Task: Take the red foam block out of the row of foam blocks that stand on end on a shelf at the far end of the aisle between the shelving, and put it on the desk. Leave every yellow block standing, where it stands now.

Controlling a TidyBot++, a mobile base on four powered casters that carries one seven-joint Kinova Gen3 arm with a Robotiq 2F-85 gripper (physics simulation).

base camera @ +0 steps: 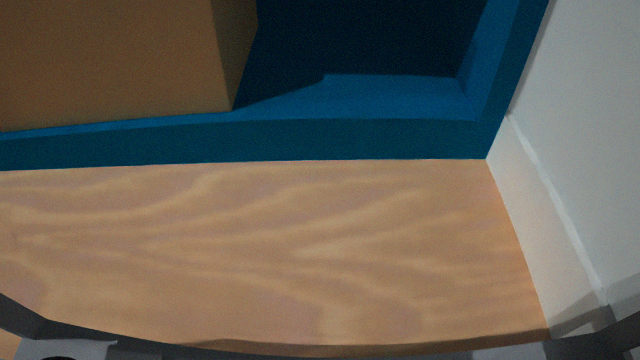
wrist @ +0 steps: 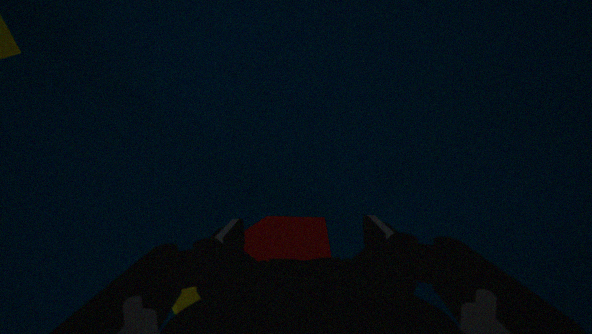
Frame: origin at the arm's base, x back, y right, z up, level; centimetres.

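Where they show: gripper, between the fingertips: (wrist: 303,230).
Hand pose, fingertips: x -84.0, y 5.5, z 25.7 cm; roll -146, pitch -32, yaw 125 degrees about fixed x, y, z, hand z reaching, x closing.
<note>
Each offset is from my fingertips to the top centre of the thing. "spot": to the spot under its first point. Level surfaces: height alone.
The red foam block @(dy +1.5, dx -0.7, dz -3.0 cm) (wrist: 291,239) shows low in the dark wrist view, in the gap between my fingertips and closer to the left finger, which borders its left side. Its lower part is hidden behind the gripper body. My gripper (wrist: 303,230) is open and holds nothing. Whether the fingers reach down around the block, I cannot tell. Part of a yellow block @(spot: dy -31.1, dx +0.7, dz -10.6 cm) (wrist: 8,42) shows at the upper left edge, and a piece of yellow @(dy -1.0, dx +6.1, dz -3.0 cm) (wrist: 186,299) shows through the left finger linkage. The desk does not show in either view.
In the base view, a brown box @(spot: dy -33.1, dx +38.7, dz -47.7 cm) (base camera: 110,60) stands in a blue shelf unit (base camera: 300,140) ahead, left of the unit's right side panel. A pale wall (base camera: 590,100) rises close on the right, above the wooden floor @(dz -65.3 cm) (base camera: 280,240). The wrist view's dark blue surroundings are dim.
</note>
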